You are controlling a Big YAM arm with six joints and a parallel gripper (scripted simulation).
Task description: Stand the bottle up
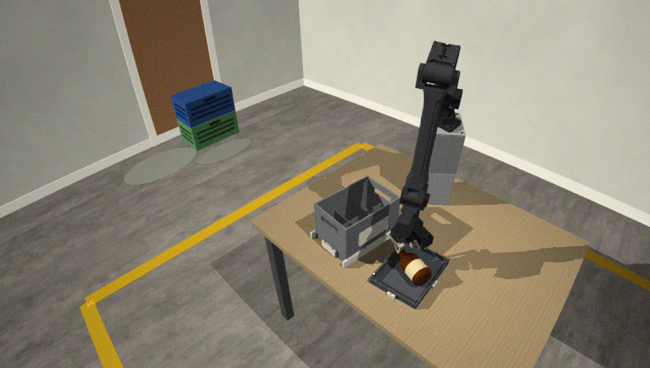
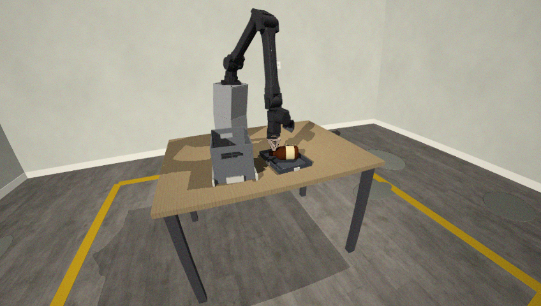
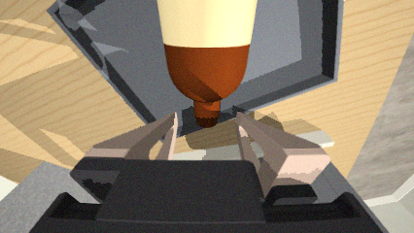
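Now: hand 50 mm to the right of the brown bottle, 40 mm above it and 10 mm short of it. Round my hand: dark tray 70 mm below, 50 mm to the left, 20 mm ahead; grey crate 230 mm to the right, 10 mm ahead, 10 mm above.
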